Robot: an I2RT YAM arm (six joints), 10 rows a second.
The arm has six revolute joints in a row. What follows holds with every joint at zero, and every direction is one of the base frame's.
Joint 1 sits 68 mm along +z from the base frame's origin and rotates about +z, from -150 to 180 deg.
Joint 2 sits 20 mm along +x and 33.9 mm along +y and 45.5 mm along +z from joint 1 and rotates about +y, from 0 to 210 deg.
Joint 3 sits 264 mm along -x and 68.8 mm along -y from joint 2 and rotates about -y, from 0 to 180 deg.
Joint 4 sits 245 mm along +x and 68.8 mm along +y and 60 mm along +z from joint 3 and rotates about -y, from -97 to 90 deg.
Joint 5 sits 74 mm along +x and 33.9 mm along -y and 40.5 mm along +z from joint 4 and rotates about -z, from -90 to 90 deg.
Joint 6 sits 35.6 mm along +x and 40.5 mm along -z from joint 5 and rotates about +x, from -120 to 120 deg.
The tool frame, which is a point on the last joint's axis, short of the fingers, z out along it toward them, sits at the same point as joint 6; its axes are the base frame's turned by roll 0, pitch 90 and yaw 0 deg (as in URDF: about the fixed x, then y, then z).
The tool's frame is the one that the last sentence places.
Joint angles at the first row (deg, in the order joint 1, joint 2, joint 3, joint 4, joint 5, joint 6):
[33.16 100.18 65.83 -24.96 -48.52 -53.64]
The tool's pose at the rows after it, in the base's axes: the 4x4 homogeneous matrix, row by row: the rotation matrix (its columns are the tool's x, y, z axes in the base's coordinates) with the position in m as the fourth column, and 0 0 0 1 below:
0.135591, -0.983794, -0.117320, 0.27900; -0.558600, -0.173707, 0.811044, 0.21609; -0.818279, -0.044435, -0.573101, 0.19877; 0, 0, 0, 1
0.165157, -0.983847, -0.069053, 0.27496; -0.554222, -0.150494, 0.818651, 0.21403; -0.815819, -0.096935, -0.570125, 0.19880; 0, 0, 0, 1
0.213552, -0.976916, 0.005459, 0.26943; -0.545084, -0.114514, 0.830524, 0.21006; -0.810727, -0.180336, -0.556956, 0.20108; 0, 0, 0, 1
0.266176, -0.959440, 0.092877, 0.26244; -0.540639, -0.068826, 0.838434, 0.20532; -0.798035, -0.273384, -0.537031, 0.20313; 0, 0, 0, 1
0.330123, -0.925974, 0.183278, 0.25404; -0.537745, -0.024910, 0.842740, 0.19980; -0.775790, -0.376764, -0.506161, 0.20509; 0, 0, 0, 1
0.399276, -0.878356, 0.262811, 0.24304; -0.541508, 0.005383, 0.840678, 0.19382; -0.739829, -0.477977, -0.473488, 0.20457; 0, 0, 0, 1
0.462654, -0.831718, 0.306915, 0.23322; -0.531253, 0.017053, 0.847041, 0.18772; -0.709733, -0.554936, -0.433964, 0.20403; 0, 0, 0, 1
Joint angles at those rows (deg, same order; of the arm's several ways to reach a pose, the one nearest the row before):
[33.47 99.98 65.03 -23.68 -47.84 -53.67]
[33.68 98.16 62.27 -19.30 -46.01 -52.75]
[33.84 95.32 58.51 -13.21 -43.38 -51.86]
[34.10 92.17 54.25 -6.56 -39.95 -51.14]
[34.45 88.82 49.73 0.21 -36.25 -51.39]
[35.04 85.44 44.89 6.40 -32.50 -52.90]
[35.33 82.58 40.83 11.37 -30.90 -54.78]

